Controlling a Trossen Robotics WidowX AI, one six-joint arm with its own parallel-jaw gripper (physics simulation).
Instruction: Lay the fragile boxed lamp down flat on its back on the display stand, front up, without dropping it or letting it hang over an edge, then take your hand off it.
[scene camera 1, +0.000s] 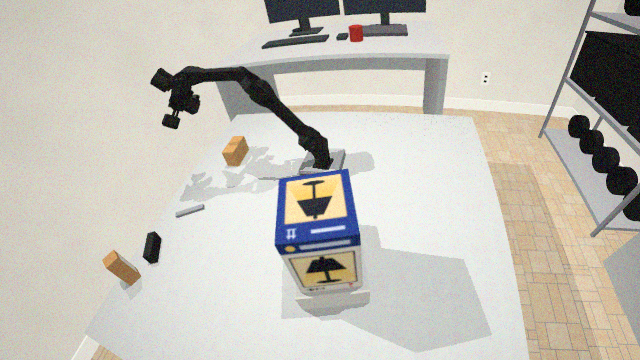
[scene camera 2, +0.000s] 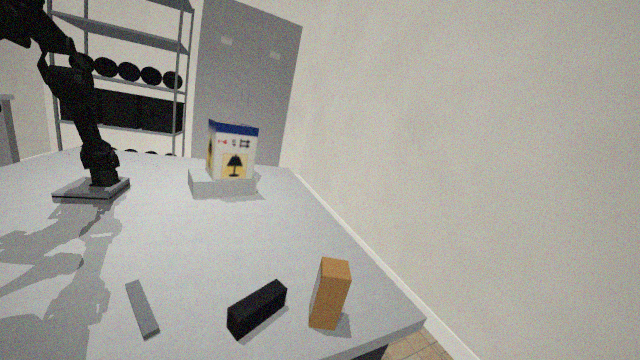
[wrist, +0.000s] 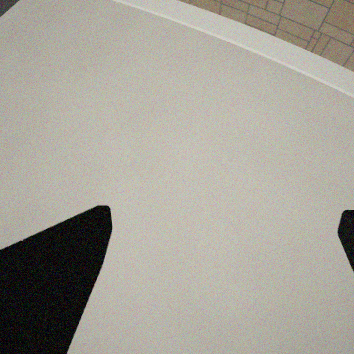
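Seen in the pictures: gripper, fingertip midpoint: (scene camera 1: 175, 113) (wrist: 226, 219); arm's base at its link origin: (scene camera 1: 323, 163) (scene camera 2: 105, 183).
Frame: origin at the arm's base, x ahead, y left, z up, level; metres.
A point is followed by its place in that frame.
The boxed lamp (scene camera 1: 318, 230) @(x 0.452, y 0.199, z 0.267 m) (scene camera 2: 233, 150) @(x 0.414, y 0.094, z 0.162 m) stands on the low, pale display stand (scene camera 1: 340, 303) @(x 0.484, y 0.225, z -0.019 m) (scene camera 2: 220, 188) @(x 0.379, y 0.064, z 0.001 m). Its blue face with a big lamp picture is up. The white sides facing each scene camera show a lamp picture upright, with a blue band along the top. In scene camera 2 its base looks close to the stand's right edge; the exact margin is hard to tell. My gripper (scene camera 1: 171, 120) @(x 0.104, y -0.559, z 0.277 m) (wrist: 226, 219) @(x 0.104, y -0.559, z 0.277 m) is open and empty. It is raised at the far left, well away from the box. It does not show in scene camera 2.
An orange block (scene camera 1: 235, 151) @(x 0.025, y -0.395, z 0.030 m) lies near the arm's base. A grey bar (scene camera 1: 190, 210) @(x 0.333, y -0.451, z -0.027 m) (scene camera 2: 142, 310) @(x 0.342, y -0.474, z -0.027 m), a black block (scene camera 1: 152, 247) @(x 0.545, y -0.459, z 0.006 m) (scene camera 2: 257, 309) @(x 0.535, y -0.509, z 0.010 m) and another orange block (scene camera 1: 121, 268) @(x 0.669, y -0.474, z 0.048 m) (scene camera 2: 330, 294) @(x 0.656, y -0.525, z 0.052 m) are along the table's left side in scene camera 1.
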